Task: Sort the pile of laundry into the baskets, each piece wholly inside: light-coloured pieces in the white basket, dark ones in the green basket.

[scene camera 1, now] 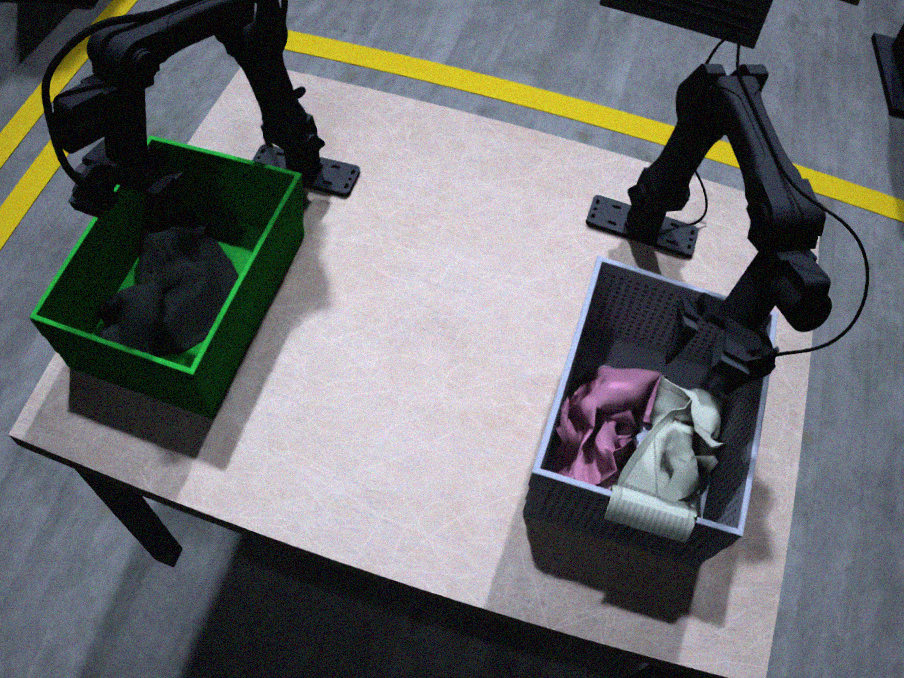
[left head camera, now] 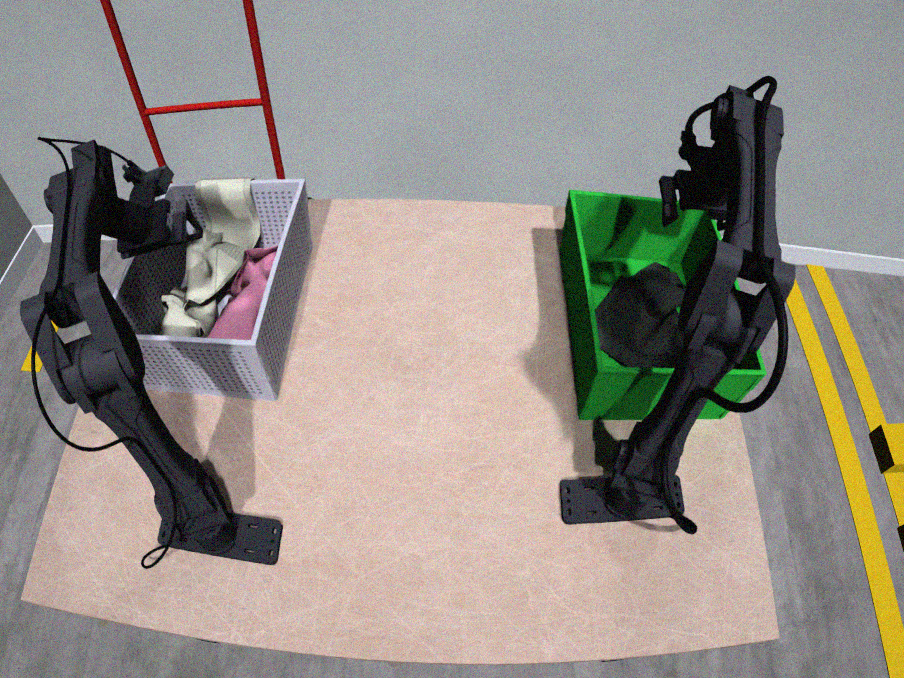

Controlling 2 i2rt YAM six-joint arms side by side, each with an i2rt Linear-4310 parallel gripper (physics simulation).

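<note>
The white basket [left head camera: 286,291] [scene camera 1: 568,379] holds a pink cloth [left head camera: 244,302] [scene camera 1: 609,405] and a crumpled cream cloth [left head camera: 211,266] [scene camera 1: 668,452]. One end of the cream cloth lies over the basket's end rim and hangs outside it. A small whitish patch shows between the two cloths. My left gripper [left head camera: 178,232] [scene camera 1: 690,368] is open inside the white basket, low beside the cream cloth and apart from it. The green basket [left head camera: 580,306] [scene camera 1: 248,306] holds dark cloth [left head camera: 638,317] [scene camera 1: 178,284] in a heap. My right gripper [left head camera: 690,211] [scene camera 1: 138,193] is open over the green basket, above the cloth.
Both baskets stand on the pinkish table [left head camera: 430,408] [scene camera 1: 408,350], at opposite sides. The arm bases are bolted near them. A red frame [left head camera: 204,106] stands behind the white basket in the head view. Yellow lines [left head camera: 839,423] [scene camera 1: 467,80] mark the floor.
</note>
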